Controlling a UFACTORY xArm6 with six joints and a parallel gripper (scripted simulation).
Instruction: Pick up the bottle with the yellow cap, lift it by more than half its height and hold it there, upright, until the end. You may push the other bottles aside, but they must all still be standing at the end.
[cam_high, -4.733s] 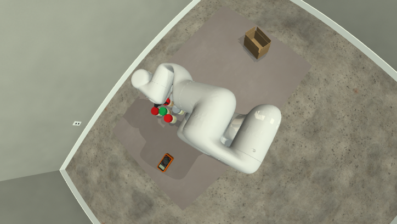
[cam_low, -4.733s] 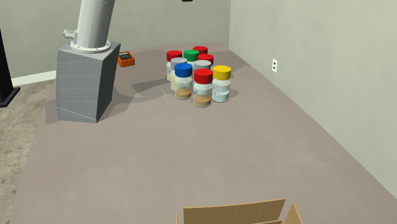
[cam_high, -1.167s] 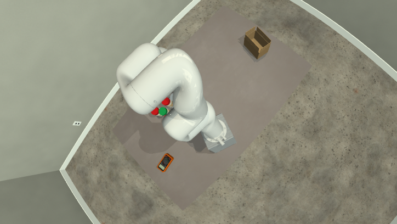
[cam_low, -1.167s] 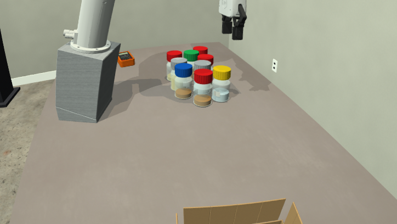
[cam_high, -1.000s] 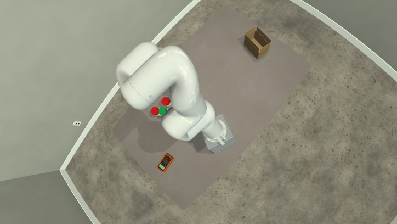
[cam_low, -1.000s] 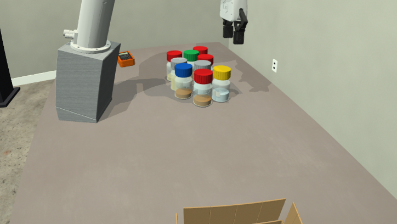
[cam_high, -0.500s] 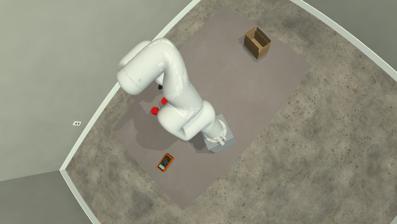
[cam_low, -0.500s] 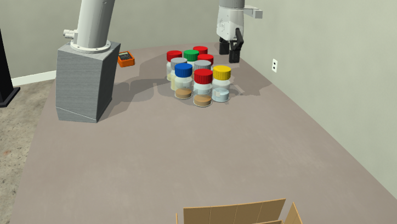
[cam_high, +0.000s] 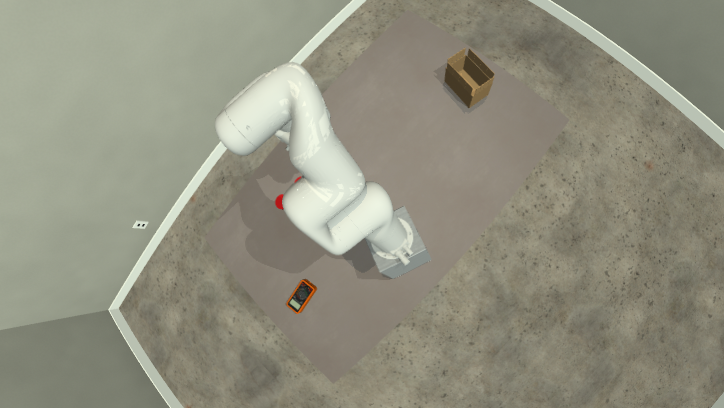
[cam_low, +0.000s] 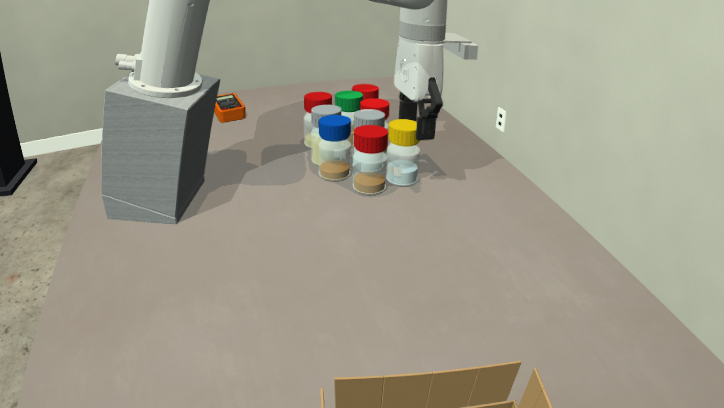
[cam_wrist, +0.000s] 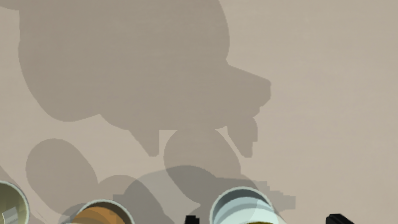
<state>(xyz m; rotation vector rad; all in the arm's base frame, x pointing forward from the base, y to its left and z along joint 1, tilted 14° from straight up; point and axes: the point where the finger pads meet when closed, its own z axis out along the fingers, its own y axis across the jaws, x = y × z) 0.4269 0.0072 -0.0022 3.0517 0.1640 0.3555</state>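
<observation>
Right now my hand is 6 cm above the yellow-capped bottle and 2 cm past it. Also, from my hand: red-capped bottle: 8 cm behind, 6 cm below, 2 cm to the right; then blue-capped bottle: 13 cm behind, 6 cm below, 3 cm to the left; then grey-capped bottle: 7 cm behind, 6 cm to the left, 6 cm below.
</observation>
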